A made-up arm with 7 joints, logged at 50 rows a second.
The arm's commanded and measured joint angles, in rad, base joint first. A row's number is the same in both.
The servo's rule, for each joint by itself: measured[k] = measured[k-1] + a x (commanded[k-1-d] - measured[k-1]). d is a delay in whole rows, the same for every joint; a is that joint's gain. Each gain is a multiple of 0.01, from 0.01 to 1. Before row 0 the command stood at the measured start. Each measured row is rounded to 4 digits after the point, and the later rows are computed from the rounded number. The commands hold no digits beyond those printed.
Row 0, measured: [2.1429, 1.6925, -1.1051, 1.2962, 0.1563, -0.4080, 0.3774]
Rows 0 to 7, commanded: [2.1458, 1.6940, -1.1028, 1.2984, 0.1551, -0.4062, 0.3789]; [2.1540, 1.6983, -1.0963, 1.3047, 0.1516, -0.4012, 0.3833]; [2.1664, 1.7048, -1.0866, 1.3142, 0.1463, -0.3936, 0.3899]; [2.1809, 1.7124, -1.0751, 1.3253, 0.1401, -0.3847, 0.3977]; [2.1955, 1.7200, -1.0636, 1.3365, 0.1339, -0.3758, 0.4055]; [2.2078, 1.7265, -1.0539, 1.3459, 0.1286, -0.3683, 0.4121]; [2.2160, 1.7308, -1.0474, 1.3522, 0.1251, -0.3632, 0.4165]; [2.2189, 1.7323, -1.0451, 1.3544, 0.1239, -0.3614, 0.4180]
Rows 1 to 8, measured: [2.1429, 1.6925, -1.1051, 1.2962, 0.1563, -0.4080, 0.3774]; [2.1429, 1.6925, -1.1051, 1.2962, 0.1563, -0.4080, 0.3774]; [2.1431, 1.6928, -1.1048, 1.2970, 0.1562, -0.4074, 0.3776]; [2.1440, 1.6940, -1.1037, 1.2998, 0.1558, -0.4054, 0.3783]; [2.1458, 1.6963, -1.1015, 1.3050, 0.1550, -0.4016, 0.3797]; [2.1486, 1.6997, -1.0981, 1.3123, 0.1538, -0.3962, 0.3819]; [2.1524, 1.7040, -1.0936, 1.3210, 0.1522, -0.3897, 0.3847]; [2.1568, 1.7087, -1.0884, 1.3300, 0.1503, -0.3829, 0.3880]
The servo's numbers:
d 2
a 0.08 0.21 0.13 0.36 0.08 0.32 0.12

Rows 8 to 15, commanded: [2.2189, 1.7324, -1.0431, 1.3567, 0.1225, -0.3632, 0.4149]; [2.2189, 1.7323, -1.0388, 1.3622, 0.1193, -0.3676, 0.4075]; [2.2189, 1.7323, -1.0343, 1.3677, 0.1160, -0.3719, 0.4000]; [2.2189, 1.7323, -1.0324, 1.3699, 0.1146, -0.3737, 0.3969]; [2.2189, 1.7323, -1.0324, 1.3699, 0.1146, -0.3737, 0.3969]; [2.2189, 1.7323, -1.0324, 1.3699, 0.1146, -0.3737, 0.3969]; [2.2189, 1.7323, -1.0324, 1.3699, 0.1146, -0.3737, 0.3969]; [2.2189, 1.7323, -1.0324, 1.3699, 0.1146, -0.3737, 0.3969]
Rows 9 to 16, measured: [2.1615, 1.7133, -1.0831, 1.3380, 0.1483, -0.3766, 0.3914]; [2.1661, 1.7173, -1.0782, 1.3439, 0.1463, -0.3717, 0.3946]; [2.1703, 1.7205, -1.0736, 1.3485, 0.1444, -0.3690, 0.3970]; [2.1742, 1.7230, -1.0691, 1.3534, 0.1424, -0.3686, 0.3983]; [2.1778, 1.7250, -1.0646, 1.3585, 0.1403, -0.3697, 0.3985]; [2.1811, 1.7265, -1.0604, 1.3626, 0.1382, -0.3710, 0.3983]; [2.1841, 1.7277, -1.0568, 1.3652, 0.1363, -0.3719, 0.3981]; [2.1869, 1.7287, -1.0536, 1.3669, 0.1346, -0.3725, 0.3980]
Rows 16 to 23, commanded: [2.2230, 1.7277, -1.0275, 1.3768, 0.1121, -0.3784, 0.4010]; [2.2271, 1.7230, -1.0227, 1.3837, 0.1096, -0.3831, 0.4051]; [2.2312, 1.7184, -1.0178, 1.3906, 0.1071, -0.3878, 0.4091]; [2.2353, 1.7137, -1.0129, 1.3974, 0.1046, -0.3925, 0.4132]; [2.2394, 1.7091, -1.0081, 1.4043, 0.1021, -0.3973, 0.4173]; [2.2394, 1.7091, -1.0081, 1.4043, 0.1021, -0.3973, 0.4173]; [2.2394, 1.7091, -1.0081, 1.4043, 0.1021, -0.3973, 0.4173]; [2.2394, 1.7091, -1.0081, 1.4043, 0.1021, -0.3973, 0.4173]
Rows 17 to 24, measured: [2.1895, 1.7295, -1.0508, 1.3680, 0.1330, -0.3729, 0.3979]; [2.1919, 1.7301, -1.0484, 1.3687, 0.1315, -0.3732, 0.3978]; [2.1944, 1.7296, -1.0457, 1.3716, 0.1299, -0.3749, 0.3982]; [2.1970, 1.7282, -1.0427, 1.3760, 0.1283, -0.3775, 0.3990]; [2.1997, 1.7261, -1.0395, 1.3813, 0.1266, -0.3808, 0.4002]; [2.2025, 1.7235, -1.0360, 1.3871, 0.1248, -0.3845, 0.4018]; [2.2055, 1.7205, -1.0324, 1.3933, 0.1230, -0.3886, 0.4037]; [2.2082, 1.7181, -1.0292, 1.3973, 0.1213, -0.3914, 0.4053]
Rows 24 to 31, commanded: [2.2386, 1.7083, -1.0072, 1.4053, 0.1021, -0.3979, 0.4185]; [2.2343, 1.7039, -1.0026, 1.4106, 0.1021, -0.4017, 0.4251]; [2.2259, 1.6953, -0.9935, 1.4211, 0.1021, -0.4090, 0.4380]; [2.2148, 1.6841, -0.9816, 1.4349, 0.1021, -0.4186, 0.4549]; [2.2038, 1.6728, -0.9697, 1.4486, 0.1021, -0.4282, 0.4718]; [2.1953, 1.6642, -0.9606, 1.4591, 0.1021, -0.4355, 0.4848]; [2.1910, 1.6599, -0.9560, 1.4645, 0.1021, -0.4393, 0.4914]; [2.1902, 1.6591, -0.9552, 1.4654, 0.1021, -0.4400, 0.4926]
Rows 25 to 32, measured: [2.2107, 1.7162, -1.0265, 1.3998, 0.1198, -0.3933, 0.4067]; [2.2130, 1.7147, -1.0241, 1.4014, 0.1184, -0.3946, 0.4080]; [2.2150, 1.7134, -1.0219, 1.4028, 0.1171, -0.3957, 0.4093]; [2.2165, 1.7114, -1.0194, 1.4056, 0.1159, -0.3976, 0.4112]; [2.2173, 1.7080, -1.0160, 1.4112, 0.1148, -0.4012, 0.4144]; [2.2171, 1.7030, -1.0115, 1.4197, 0.1138, -0.4068, 0.4193]; [2.2160, 1.6967, -1.0061, 1.4301, 0.1129, -0.4136, 0.4256]; [2.2143, 1.6899, -1.0002, 1.4405, 0.1120, -0.4206, 0.4327]
